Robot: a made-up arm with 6 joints. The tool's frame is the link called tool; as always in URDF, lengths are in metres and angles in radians.
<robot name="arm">
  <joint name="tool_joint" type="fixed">
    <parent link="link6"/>
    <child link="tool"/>
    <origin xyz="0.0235 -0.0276 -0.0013" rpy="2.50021 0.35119 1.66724"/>
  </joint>
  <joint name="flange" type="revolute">
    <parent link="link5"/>
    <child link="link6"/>
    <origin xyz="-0.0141 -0.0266 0.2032" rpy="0 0 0"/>
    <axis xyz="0 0 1"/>
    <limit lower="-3.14" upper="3.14" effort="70" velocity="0.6"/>
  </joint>
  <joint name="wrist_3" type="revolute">
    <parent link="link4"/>
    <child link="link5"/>
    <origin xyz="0.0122 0.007 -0.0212" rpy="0 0 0"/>
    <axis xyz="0 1 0"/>
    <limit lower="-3.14" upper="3.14" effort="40" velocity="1.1"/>
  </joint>
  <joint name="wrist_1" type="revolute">
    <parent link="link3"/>
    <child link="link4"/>
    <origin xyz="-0.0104 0.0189 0.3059" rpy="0 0 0"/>
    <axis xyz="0 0 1"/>
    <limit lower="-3.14" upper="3.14" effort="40" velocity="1.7"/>
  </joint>
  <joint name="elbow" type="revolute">
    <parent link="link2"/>
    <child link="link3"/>
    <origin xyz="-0.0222 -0.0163 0.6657" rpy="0 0 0"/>
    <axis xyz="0 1 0"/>
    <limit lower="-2.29" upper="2.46" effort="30" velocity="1"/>
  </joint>
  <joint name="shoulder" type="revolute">
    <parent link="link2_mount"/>
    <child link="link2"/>
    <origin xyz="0.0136 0.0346 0.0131" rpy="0 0 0"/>
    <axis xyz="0 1 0"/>
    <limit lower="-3.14" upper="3.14" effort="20" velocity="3.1"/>
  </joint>
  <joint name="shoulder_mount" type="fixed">
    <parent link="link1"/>
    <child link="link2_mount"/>
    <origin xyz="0.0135 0.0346 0.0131" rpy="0 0 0"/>
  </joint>
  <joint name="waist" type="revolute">
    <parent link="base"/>
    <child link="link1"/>
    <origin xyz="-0.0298 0.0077 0.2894" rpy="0 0 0"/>
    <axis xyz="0 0 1"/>
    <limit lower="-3.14" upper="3.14" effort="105" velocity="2.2"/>
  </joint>
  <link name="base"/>
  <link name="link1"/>
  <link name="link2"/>
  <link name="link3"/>
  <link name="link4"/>
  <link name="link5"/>
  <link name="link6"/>
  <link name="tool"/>
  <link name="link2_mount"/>
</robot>
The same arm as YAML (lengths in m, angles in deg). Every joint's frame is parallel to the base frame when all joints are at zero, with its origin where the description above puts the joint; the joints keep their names.
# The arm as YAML. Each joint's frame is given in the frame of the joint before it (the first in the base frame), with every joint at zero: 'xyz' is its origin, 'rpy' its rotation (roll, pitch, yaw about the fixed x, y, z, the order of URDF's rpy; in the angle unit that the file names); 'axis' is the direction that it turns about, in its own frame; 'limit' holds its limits. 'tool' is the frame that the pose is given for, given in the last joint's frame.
units:
  length: m
  angle: deg
joints:
  - name: waist
    type: revolute
    origin:
      xyz: [-0.0298, 0.0077, 0.2894]
      rpy: [0.0, 0.0, 0.0]
    axis: "+z"
    limit:
      lower: -179.91
      upper: 179.91
  - name: shoulder
    type: revolute
    origin:
      xyz: [0.0271, 0.0692, 0.0262]
      rpy: [0.0, 0.0, 0.0]
    axis: "+y"
    limit:
      lower: -179.91
      upper: 179.91
  - name: elbow
    type: revolute
    origin:
      xyz: [-0.0222, -0.0163, 0.6657]
      rpy: [0.0, 0.0, 0.0]
    axis: "+y"
    limit:
      lower: -131.21
      upper: 140.95
  - name: wrist_1
    type: revolute
    origin:
      xyz: [-0.0104, 0.0189, 0.3059]
      rpy: [0.0, 0.0, 0.0]
    axis: "+z"
    limit:
      lower: -179.91
      upper: 179.91
  - name: wrist_3
    type: revolute
    origin:
      xyz: [0.0122, 0.007, -0.0212]
      rpy: [0.0, 0.0, 0.0]
    axis: "+y"
    limit:
      lower: -179.91
      upper: 179.91
  - name: flange
    type: revolute
    origin:
      xyz: [-0.0141, -0.0266, 0.2032]
      rpy: [0.0, 0.0, 0.0]
    axis: "+z"
    limit:
      lower: -179.91
      upper: 179.91
tool:
  origin:
    xyz: [0.0235, -0.0276, -0.0013]
    rpy: [143.25, 20.12, 95.53]

